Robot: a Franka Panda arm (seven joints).
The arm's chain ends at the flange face. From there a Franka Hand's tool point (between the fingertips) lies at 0.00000 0.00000 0.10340 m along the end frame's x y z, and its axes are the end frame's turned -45 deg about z.
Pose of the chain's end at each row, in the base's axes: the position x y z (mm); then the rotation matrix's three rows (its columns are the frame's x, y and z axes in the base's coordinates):
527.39 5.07 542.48; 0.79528 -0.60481 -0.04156; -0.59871 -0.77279 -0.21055; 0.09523 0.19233 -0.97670
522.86 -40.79 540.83; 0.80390 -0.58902 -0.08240; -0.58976 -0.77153 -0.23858; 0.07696 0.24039 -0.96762
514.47 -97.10 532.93; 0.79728 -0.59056 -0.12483; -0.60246 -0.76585 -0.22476; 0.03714 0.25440 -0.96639
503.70 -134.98 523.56; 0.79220 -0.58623 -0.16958; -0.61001 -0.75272 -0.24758; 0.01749 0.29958 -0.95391
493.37 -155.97 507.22; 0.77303 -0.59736 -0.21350; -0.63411 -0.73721 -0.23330; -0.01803 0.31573 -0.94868
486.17 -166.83 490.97; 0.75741 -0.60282 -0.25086; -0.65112 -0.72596 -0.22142; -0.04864 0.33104 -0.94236
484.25 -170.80 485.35; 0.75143 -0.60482 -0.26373; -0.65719 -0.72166 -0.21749; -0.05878 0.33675 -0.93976
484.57 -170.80 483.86; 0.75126 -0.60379 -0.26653; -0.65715 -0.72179 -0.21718; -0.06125 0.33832 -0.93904
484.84 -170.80 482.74; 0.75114 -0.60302 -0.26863; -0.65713 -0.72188 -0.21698; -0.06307 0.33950 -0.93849
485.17 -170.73 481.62; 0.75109 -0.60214 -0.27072; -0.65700 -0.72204 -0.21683; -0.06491 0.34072 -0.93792
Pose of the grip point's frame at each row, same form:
523.09 -16.70 441.49; 0.99001 0.13468 -0.04156; 0.12309 -0.96980 -0.21055; -0.06866 0.20334 -0.97670
514.34 -65.46 440.78; 0.98494 0.15194 -0.08240; 0.12853 -0.96258 -0.23858; -0.11556 0.22440 -0.96762
501.56 -120.34 433.01; 0.98135 0.14617 -0.12483; 0.11553 -0.96754 -0.22476; -0.15363 0.20615 -0.96639
486.17 -160.58 424.93; 0.97470 0.14564 -0.16958; 0.10091 -0.96360 -0.24758; -0.19947 0.22420 -0.95391
471.29 -180.09 409.13; 0.96901 0.12422 -0.21350; 0.07290 -0.96967 -0.23330; -0.23600 0.21051 -0.94868
460.23 -189.72 393.53; 0.96183 0.10931 -0.25086; 0.05292 -0.97374 -0.22142; -0.26847 0.19969 -0.94236
456.98 -193.29 388.18; 0.95901 0.10367 -0.26373; 0.04559 -0.97499 -0.21749; -0.27968 0.19655 -0.93976
457.01 -193.26 386.76; 0.95817 0.10428 -0.26653; 0.04571 -0.97506 -0.21718; -0.28254 0.19592 -0.93904
457.06 -193.24 385.70; 0.95754 0.10474 -0.26863; 0.04579 -0.97511 -0.21698; -0.28466 0.19547 -0.93849
457.18 -193.15 384.64; 0.95688 0.10532 -0.27072; 0.04599 -0.97513 -0.21683; -0.28682 0.19503 -0.93792

